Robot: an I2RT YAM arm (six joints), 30 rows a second.
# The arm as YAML. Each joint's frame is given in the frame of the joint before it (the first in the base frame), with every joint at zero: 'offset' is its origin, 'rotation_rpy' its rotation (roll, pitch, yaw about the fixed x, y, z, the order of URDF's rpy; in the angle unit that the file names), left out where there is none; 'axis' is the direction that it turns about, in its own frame. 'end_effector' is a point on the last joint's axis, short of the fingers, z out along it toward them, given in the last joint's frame.
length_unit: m
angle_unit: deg
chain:
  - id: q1
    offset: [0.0, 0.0, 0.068]
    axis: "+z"
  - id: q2
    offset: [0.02, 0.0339, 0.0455]
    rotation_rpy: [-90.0, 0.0, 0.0]
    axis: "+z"
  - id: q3
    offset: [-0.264, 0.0, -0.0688]
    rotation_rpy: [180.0, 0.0, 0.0]
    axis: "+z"
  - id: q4
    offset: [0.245, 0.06, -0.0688]
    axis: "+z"
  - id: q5
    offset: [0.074, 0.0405, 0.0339]
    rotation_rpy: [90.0, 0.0, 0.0]
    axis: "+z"
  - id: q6
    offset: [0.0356, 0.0, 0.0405]
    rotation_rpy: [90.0, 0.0, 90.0]
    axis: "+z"
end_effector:
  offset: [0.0, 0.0, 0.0]
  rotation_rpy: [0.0, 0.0, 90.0]
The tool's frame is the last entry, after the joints.
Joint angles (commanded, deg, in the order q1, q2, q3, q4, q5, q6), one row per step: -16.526 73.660 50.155 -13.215 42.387 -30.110; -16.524 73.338 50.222 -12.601 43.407 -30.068; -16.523 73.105 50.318 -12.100 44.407 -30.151; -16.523 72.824 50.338 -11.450 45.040 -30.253; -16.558 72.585 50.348 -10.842 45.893 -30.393; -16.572 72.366 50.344 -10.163 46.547 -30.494; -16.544 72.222 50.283 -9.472 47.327 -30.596; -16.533 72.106 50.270 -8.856 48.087 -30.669; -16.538 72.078 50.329 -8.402 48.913 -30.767; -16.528 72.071 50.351 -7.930 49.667 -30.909; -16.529 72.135 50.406 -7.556 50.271 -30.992; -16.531 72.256 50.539 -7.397 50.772 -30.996; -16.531 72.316 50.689 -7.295 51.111 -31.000
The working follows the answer.
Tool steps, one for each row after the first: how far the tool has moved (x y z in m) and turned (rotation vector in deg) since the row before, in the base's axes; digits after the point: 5 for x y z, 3 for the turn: -0.00056 -0.00031 0.00294 -0.847 -0.825 -0.839; -0.00043 -0.00034 0.00255 -0.820 -0.562 -0.781; -0.00040 -0.00017 0.00245 -0.650 -0.724 -0.481; -0.00054 -0.00040 0.00220 -0.745 -0.568 -0.692; -0.00034 -0.00026 0.00209 -0.629 -0.670 -0.527; -0.00022 -0.00014 0.00148 -0.650 -0.536 -0.598; -0.00018 -0.00022 0.00152 -0.605 -0.514 -0.615; -0.00004 -0.00037 0.00133 -0.588 -0.313 -0.684; 0.00003 -0.00028 0.00103 -0.549 -0.247 -0.597; 0.00024 -0.00033 0.00073 -0.415 -0.191 -0.501; 0.00039 -0.00033 0.00059 -0.284 -0.091 -0.438; 0.00028 -0.00022 0.00084 -0.214 -0.134 -0.295
Tool pose at each row, in the base's axes (x y z in m, rotation vector in deg; rounded; the steps above come from the unrounded poses): 0.25655 -0.10115 0.26418 9.704 131.677 -71.884; 0.25598 -0.10146 0.26711 10.873 130.566 -72.956; 0.25556 -0.10180 0.26966 11.823 129.670 -74.053; 0.25516 -0.10197 0.27211 12.582 128.695 -74.739; 0.25462 -0.10237 0.27431 13.451 127.811 -75.690; 0.25429 -0.10263 0.27639 14.233 126.891 -76.380; 0.25407 -0.10278 0.27787 15.003 126.069 -77.177; 0.25389 -0.10300 0.27939 15.792 125.294 -77.939; 0.25385 -0.10337 0.28072 16.540 124.699 -78.797; 0.25388 -0.10365 0.28175 17.162 124.167 -79.593; 0.25413 -0.10397 0.28248 17.690 123.764 -80.217; 0.25451 -0.10431 0.28307 18.133 123.530 -80.712; 0.25480 -0.10453 0.28391 18.469 123.296 -81.037

